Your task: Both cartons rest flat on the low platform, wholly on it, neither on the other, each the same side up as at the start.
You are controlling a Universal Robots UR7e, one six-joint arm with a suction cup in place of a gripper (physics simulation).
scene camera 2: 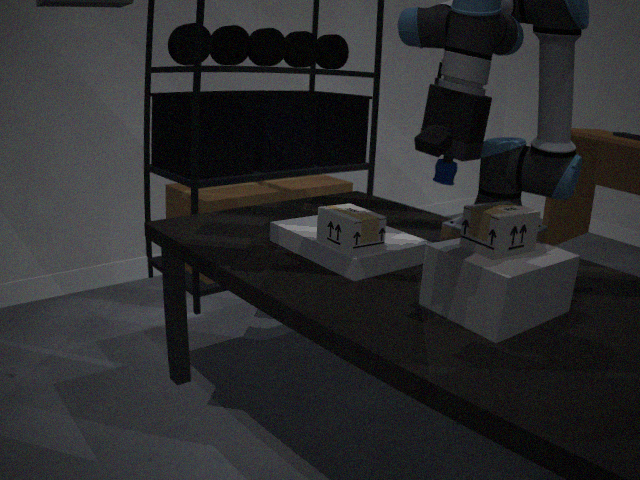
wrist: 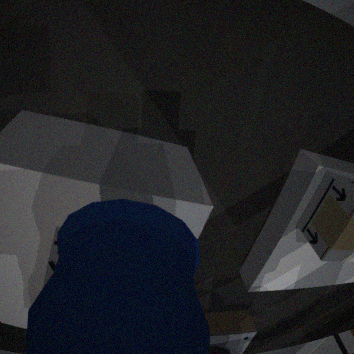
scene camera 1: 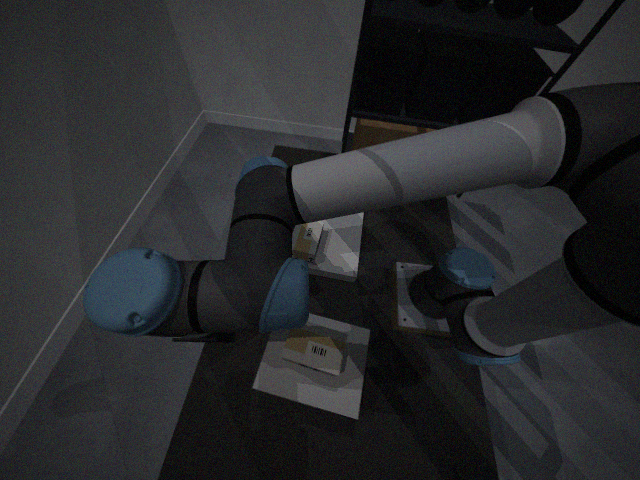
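Seen in the pictures: hand, tool point: (scene camera 2: 443, 181) (wrist: 126, 258); arm's base, link origin: (scene camera 1: 433, 294).
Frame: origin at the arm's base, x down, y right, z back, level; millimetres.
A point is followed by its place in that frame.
Observation:
One white carton with tan tape (scene camera 1: 308, 241) @[x -57, y 132, z -404 mm] (scene camera 2: 351, 227) @[x -42, y 111, z -467 mm] (wrist: 327, 217) @[x -25, y 94, z -426 mm] stands upright on the low platform (scene camera 1: 347, 248) @[x 19, y 159, z -267 mm] (scene camera 2: 392, 262) @[x 45, y 71, z -367 mm] (wrist: 286, 270) @[x 19, y 112, z -281 mm], its arrows pointing up. The other carton (scene camera 1: 315, 353) @[x -132, y -196, z -372 mm] (scene camera 2: 501, 232) @[x -103, y -209, z -434 mm] stands upright on the taller white block (scene camera 1: 305, 392) @[x -53, y -272, z -387 mm] (scene camera 2: 537, 299) @[x 9, y -291, z -404 mm] (wrist: 75, 150) @[x -5, y -192, z -495 mm]; in the wrist view the blue cup hides nearly all of it. My suction gripper, with its blue cup (scene camera 2: 445, 173) (wrist: 122, 270), hangs in the air above the block's level, apart from both cartons, and holds nothing. The arm hides the cup in scene camera 1.
The dark table (scene camera 1: 413, 413) @[x 67, y -317, z -88 mm] (scene camera 2: 361, 330) @[x 67, y -73, z -641 mm] carries both supports, which stand a gap apart. The arm's base plate (scene camera 1: 405, 315) @[x 8, y -67, z -96 mm] is beside them. A black rack (scene camera 2: 374, 129) with dark round objects and brown boxes (scene camera 2: 222, 196) stands behind the table.

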